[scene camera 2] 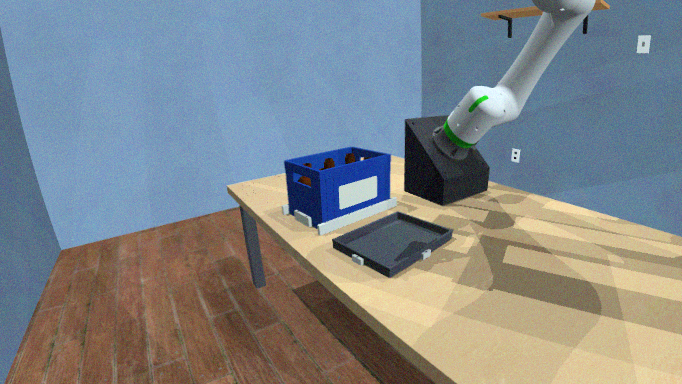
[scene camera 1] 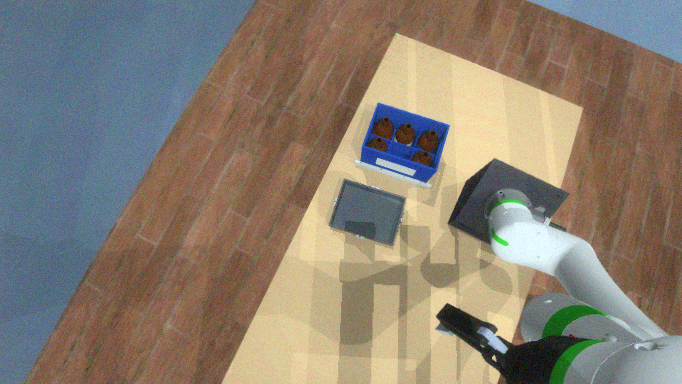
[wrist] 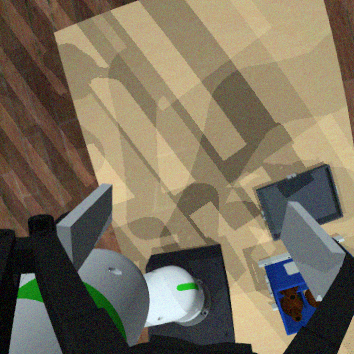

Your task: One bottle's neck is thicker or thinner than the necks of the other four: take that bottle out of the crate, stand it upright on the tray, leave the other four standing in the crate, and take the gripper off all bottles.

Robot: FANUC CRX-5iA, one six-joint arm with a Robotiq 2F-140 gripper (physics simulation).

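Places are measured from the arm's base along level axes (x down, y ahead, z right), in centimetres.
Pixels of known places: gripper, fingertip midpoint: [scene camera 1: 474,355] [wrist: 197,211]; arm's base, link origin: [scene camera 2: 449,144] [scene camera 1: 506,208].
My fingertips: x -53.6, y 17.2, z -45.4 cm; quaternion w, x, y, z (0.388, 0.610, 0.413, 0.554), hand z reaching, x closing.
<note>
Ahead of a thing's pixels: the offset from my fingertips to its middle. "*": to the spot under its first point.
A blue crate @[dx +62.4, dy +23.7, dz +56.0 cm] [scene camera 1: 425,173] [scene camera 2: 306,204] [wrist: 278,274] stands on the table. It holds brown bottles: three in the far row in scene camera 1, at left [scene camera 1: 384,129], middle [scene camera 1: 405,134] and right [scene camera 1: 428,141], and two in the near row, at left [scene camera 1: 378,145] and right [scene camera 1: 422,159]. The near middle compartment is empty. The necks are too small to tell which differs. The dark grey tray @[* dx +70.7, dy +25.8, dz +33.4 cm] [scene camera 1: 372,200] [scene camera 2: 385,240] [wrist: 320,196] lies beside the crate, with no bottle on it. My gripper [scene camera 1: 443,322] [wrist: 197,211] is open and empty, high above the table and away from crate and tray.
A black wedge-shaped pedestal [scene camera 1: 525,182] [scene camera 2: 425,175] [wrist: 217,285] carries the arm's base, to the right of the crate and tray in scene camera 1. A light strip @[* dx +68.5, dy +22.7, dz +45.6 cm] [scene camera 1: 392,174] [scene camera 2: 357,216] runs along the crate's near side. Small light blocks @[* dx +70.1, dy +25.0, dz +18.0 cm] [scene camera 2: 426,254] sit at the tray's edges.
</note>
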